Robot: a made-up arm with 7 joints. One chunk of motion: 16 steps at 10 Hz.
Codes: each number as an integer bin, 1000 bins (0 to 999) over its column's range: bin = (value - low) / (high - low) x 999, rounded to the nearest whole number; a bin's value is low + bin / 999 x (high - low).
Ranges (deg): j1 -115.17..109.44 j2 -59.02..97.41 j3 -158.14..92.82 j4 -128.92..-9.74 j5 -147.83..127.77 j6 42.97..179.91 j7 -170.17..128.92
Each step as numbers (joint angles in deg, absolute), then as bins.
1 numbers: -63.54 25.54 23.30 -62.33 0.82 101.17 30.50
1 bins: 230 540 722 558 539 425 670
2 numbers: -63.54 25.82 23.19 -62.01 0.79 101.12 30.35
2 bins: 230 542 722 561 539 424 670
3 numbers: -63.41 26.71 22.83 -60.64 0.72 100.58 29.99
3 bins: 230 547 720 572 538 420 669
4 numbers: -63.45 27.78 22.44 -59.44 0.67 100.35 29.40
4 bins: 230 554 719 582 538 419 667
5 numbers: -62.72 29.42 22.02 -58.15 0.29 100.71 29.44
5 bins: 233 565 717 593 537 421 667
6 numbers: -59.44 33.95 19.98 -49.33 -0.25 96.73 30.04
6 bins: 248 594 709 667 535 392 669
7 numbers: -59.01 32.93 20.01 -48.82 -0.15 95.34 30.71
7 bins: 250 587 709 671 535 382 671
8 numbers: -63.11 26.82 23.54 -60.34 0.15 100.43 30.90
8 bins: 232 548 723 575 536 419 672
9 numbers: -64.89 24.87 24.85 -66.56 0.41 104.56 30.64
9 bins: 224 536 728 523 537 449 671
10 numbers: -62.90 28.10 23.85 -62.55 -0.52 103.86 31.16
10 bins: 232 556 724 556 534 444 672
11 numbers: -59.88 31.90 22.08 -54.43 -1.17 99.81 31.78
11 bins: 246 581 717 624 532 415 675
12 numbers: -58.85 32.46 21.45 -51.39 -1.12 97.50 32.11
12 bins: 250 584 715 650 532 398 676
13 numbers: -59.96 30.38 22.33 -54.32 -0.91 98.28 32.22
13 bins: 246 571 718 625 533 403 676
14 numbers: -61.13 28.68 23.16 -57.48 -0.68 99.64 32.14
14 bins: 240 560 722 599 533 413 676
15 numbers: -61.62 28.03 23.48 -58.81 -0.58 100.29 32.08
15 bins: 238 556 723 588 534 418 676
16 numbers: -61.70 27.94 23.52 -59.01 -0.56 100.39 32.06
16 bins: 238 555 723 586 534 419 675
